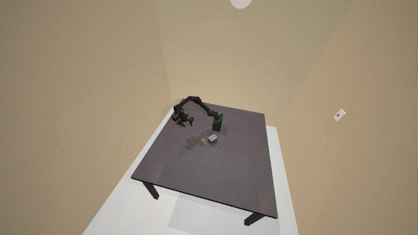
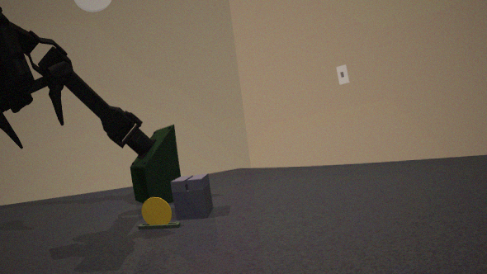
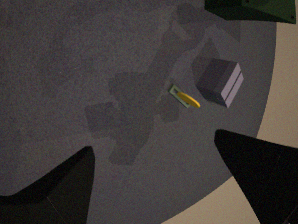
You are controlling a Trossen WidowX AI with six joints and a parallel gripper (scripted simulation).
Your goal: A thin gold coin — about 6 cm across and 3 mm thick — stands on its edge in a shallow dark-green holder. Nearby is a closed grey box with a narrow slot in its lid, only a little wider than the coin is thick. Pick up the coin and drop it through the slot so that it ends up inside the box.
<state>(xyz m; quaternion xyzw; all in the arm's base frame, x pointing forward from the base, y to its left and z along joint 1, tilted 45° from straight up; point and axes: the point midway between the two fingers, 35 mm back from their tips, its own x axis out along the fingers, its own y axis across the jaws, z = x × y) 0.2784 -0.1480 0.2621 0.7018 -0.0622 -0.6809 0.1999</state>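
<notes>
Right now the coin is 20 mm ahead of my gripper tip, 190 mm to the left of it and 150 mm below it.
</notes>
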